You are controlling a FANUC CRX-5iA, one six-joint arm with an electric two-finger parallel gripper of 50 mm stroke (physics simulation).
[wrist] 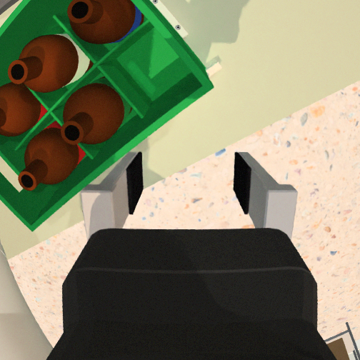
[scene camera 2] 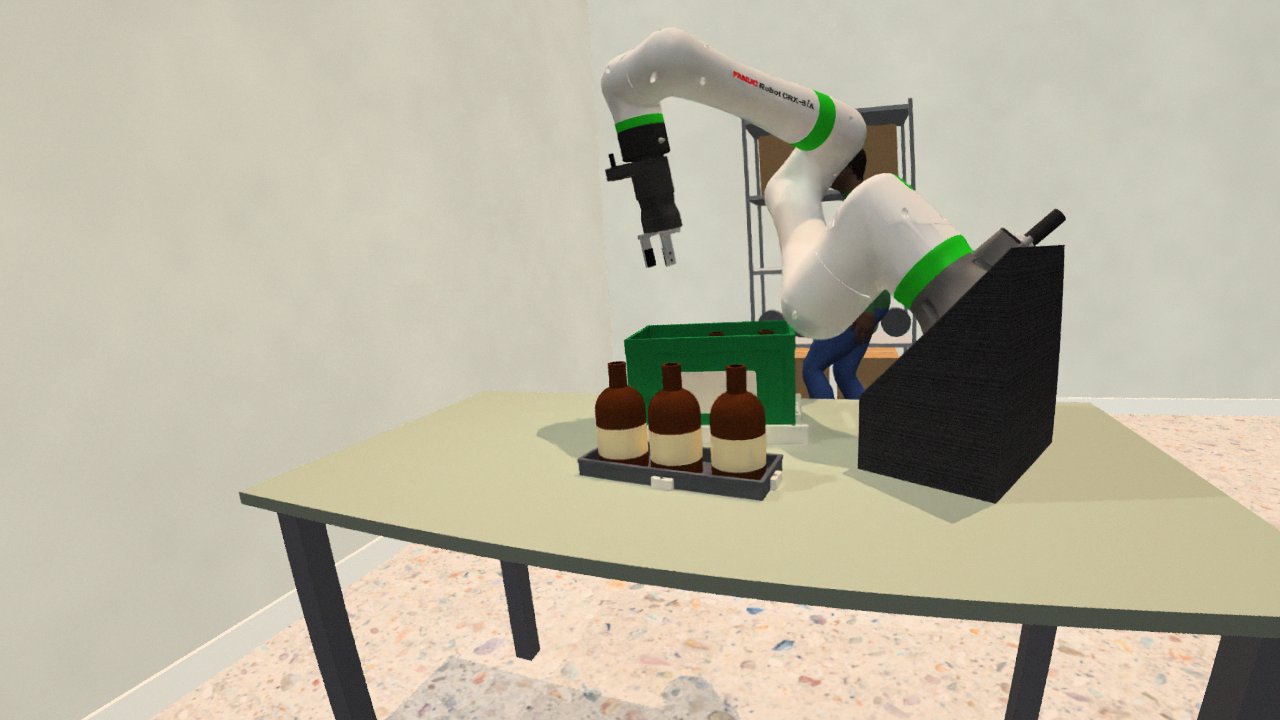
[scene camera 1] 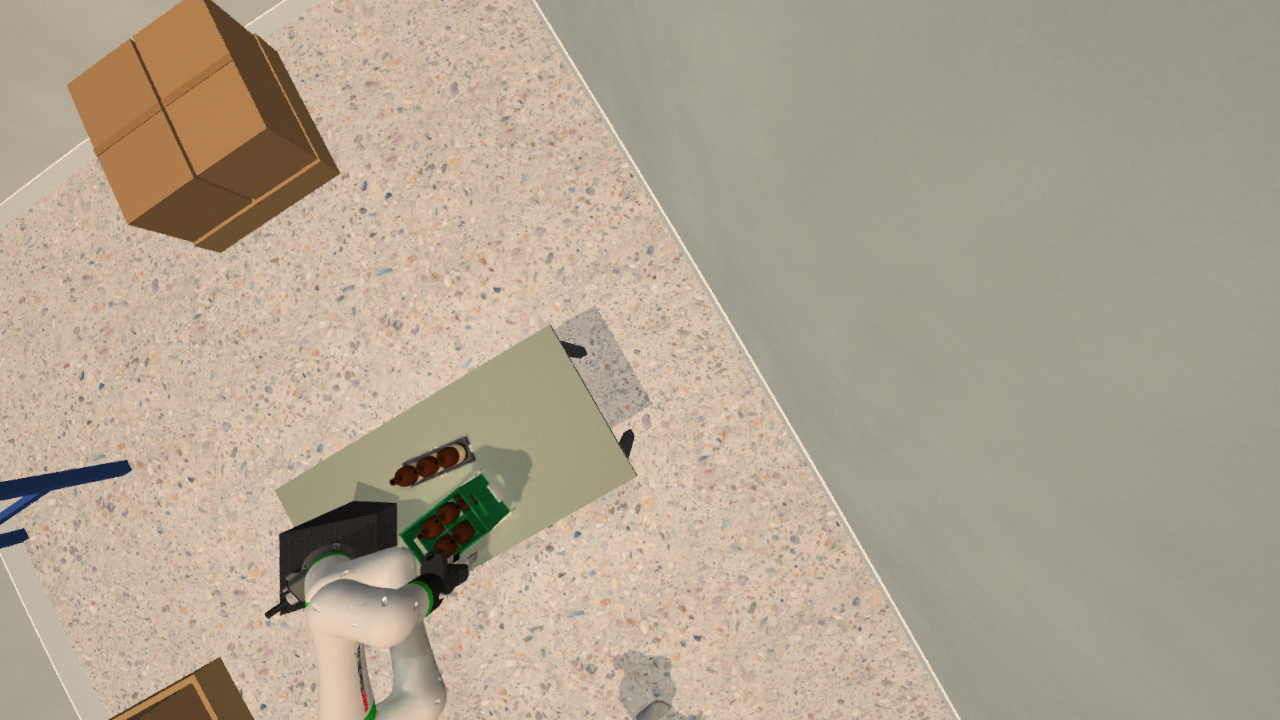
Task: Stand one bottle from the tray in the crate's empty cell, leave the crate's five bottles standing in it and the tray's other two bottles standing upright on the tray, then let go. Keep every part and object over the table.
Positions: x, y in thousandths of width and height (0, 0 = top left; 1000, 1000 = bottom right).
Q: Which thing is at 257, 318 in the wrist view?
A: A bottle.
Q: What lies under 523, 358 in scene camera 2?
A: My gripper.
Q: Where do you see a bottle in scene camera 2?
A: At 485, 573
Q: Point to a bottle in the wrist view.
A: At 129, 176
